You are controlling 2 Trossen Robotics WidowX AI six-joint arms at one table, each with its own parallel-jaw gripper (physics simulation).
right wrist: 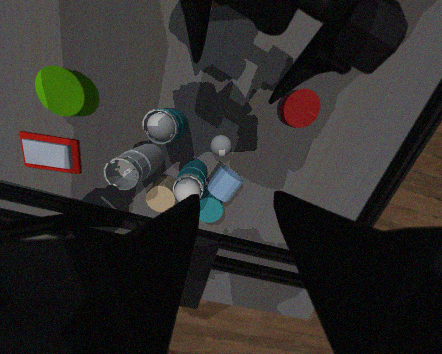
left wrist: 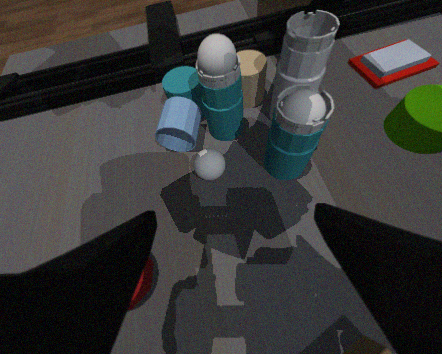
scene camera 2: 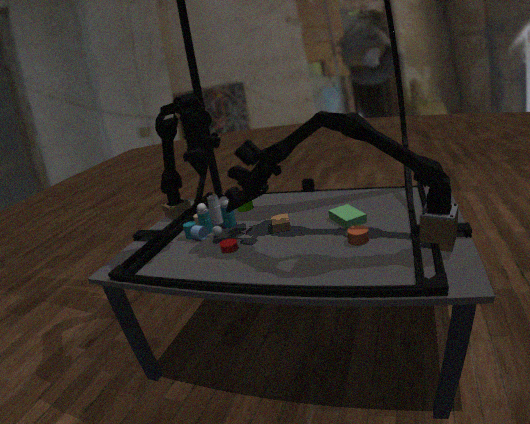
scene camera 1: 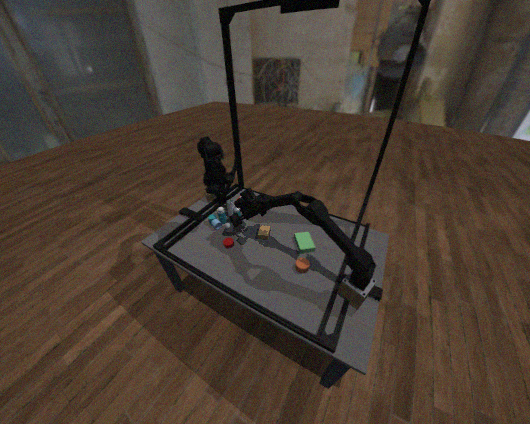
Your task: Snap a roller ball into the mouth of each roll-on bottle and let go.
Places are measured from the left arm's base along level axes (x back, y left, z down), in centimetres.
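Where they show: left gripper, fingertip midpoint: [right wrist: 234, 81] [left wrist: 235, 214] [scene camera 2: 235, 207] [scene camera 1: 238, 218]; right gripper, fingertip midpoint: [right wrist: 236, 199] [scene camera 2: 203, 175] [scene camera 1: 221, 197]; left arm's base, link origin: [scene camera 2: 439, 209] [scene camera 1: 359, 281]; right arm's base, link origin: [scene camera 2: 175, 202].
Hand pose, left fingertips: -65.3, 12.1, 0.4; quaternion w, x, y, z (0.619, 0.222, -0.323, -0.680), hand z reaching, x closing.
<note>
Each offset is from my left fingertips to the centre of the thing, as dx, dy, dz.
A teal bottle {-14.4, +2.6, +5.3} [left wrist: 223, 115] [right wrist: 195, 169] [scene camera 2: 205, 223] stands upright; its white ball {-14.4, +2.6, +0.4} [left wrist: 217, 54] [right wrist: 188, 189] sits high in the mouth. A second teal bottle {-9.1, -4.6, +5.3} [left wrist: 290, 155] [right wrist: 182, 123] [scene camera 2: 229, 220] stands upright, its ball {-9.1, -4.6, +1.9} [left wrist: 301, 106] [right wrist: 161, 125] low inside the rim. A clear bottle {-16.5, -5.5, +4.5} [left wrist: 302, 62] [right wrist: 148, 156] [scene camera 2: 215, 211] stands behind it in the left wrist view, its mouth open. A loose grey-white ball {-7.6, +3.7, +8.0} [left wrist: 210, 164] [right wrist: 221, 145] [scene camera 2: 217, 231] lies on the table. My left gripper [left wrist: 235, 214] [right wrist: 234, 81] is open and empty, above the near side of the ball. My right gripper [right wrist: 236, 199] is partly open and empty, above the group.
A blue cup {-12.6, +7.9, +7.4} [left wrist: 179, 122] [right wrist: 225, 183], a teal cylinder {-17.3, +7.8, +7.3} [left wrist: 180, 82] and a tan cylinder {-19.9, +0.1, +7.3} [left wrist: 254, 77] crowd the first bottle. Nearby are a red disc {+4.2, +10.8, +8.5} [right wrist: 301, 108] [scene camera 2: 229, 245], a green cylinder {-13.9, -19.5, +8.1} [right wrist: 60, 91] and a red-and-white block {-25.2, -19.6, +9.1} [right wrist: 49, 152]. A wooden block {+11.2, -8.8, +8.3} [scene camera 2: 280, 223] lies farther right.
</note>
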